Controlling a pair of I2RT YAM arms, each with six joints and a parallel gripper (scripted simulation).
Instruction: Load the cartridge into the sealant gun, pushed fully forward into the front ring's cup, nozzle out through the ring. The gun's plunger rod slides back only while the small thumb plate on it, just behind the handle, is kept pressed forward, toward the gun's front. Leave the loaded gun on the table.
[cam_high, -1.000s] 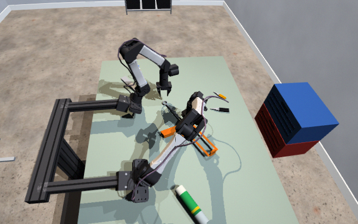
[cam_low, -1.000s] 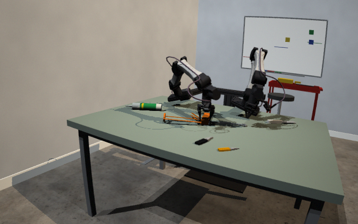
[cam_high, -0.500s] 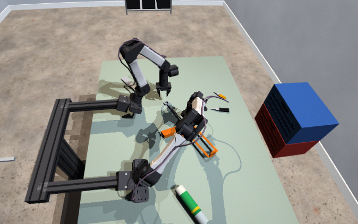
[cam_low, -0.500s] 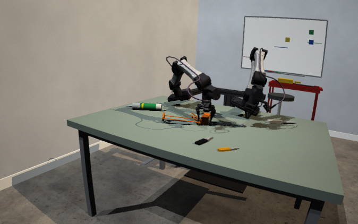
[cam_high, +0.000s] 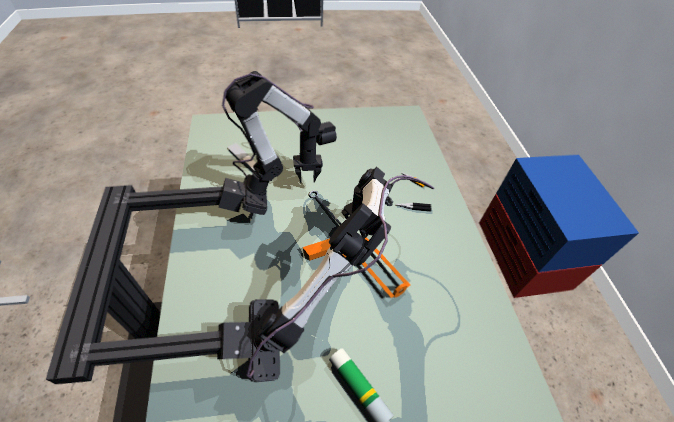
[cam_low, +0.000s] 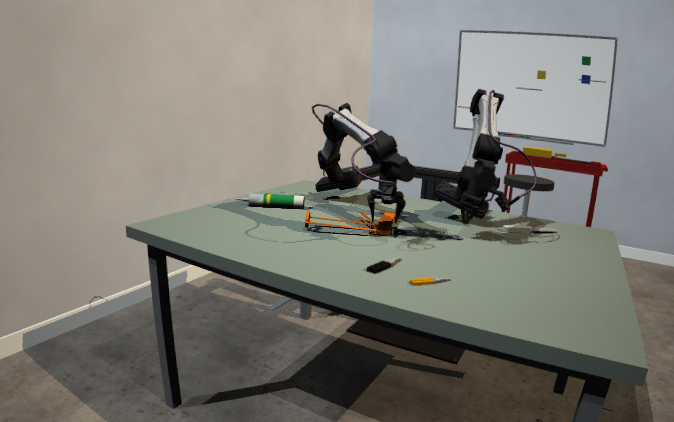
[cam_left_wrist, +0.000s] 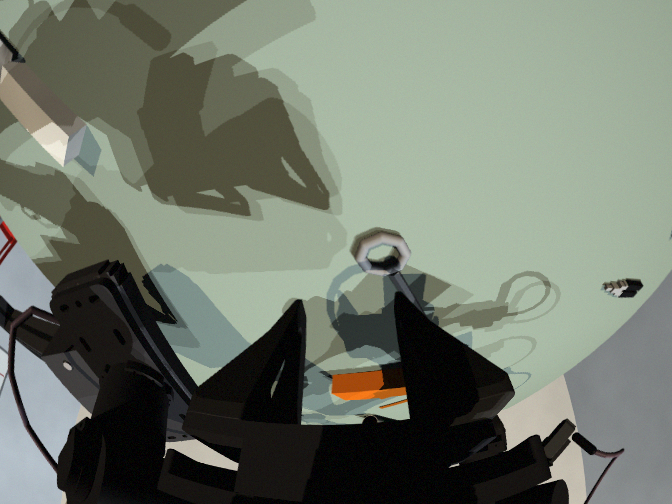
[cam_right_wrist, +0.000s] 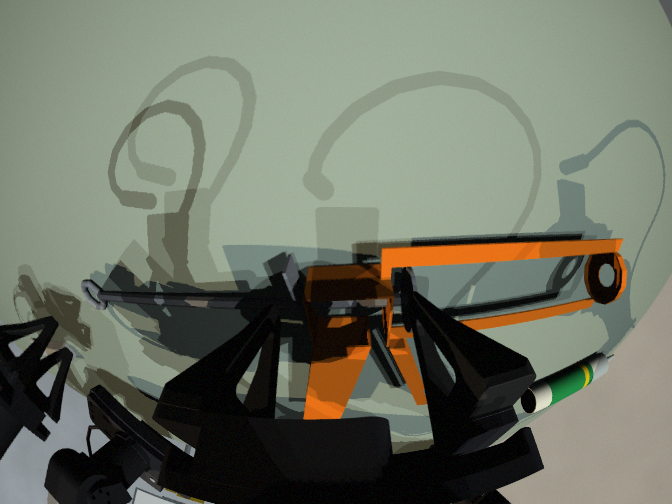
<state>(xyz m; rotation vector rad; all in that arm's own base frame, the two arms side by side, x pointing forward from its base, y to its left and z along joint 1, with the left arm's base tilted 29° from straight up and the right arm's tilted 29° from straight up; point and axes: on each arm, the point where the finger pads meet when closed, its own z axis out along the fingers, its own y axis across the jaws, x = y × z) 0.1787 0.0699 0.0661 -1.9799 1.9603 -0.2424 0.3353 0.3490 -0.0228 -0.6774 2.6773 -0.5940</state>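
Observation:
My right hand is 20 mm past the grey thumb plate, 20 mm to the right of it and 40 mm above it. From my right hand the other things lie so: plunger rod (60 mm behind, 90 mm to the left, 40 mm below); black-handled tool (240 mm ahead, 110 mm to the left, 50 mm below); orange sealant gun (50 mm behind, 20 mm to the right, 30 mm below).

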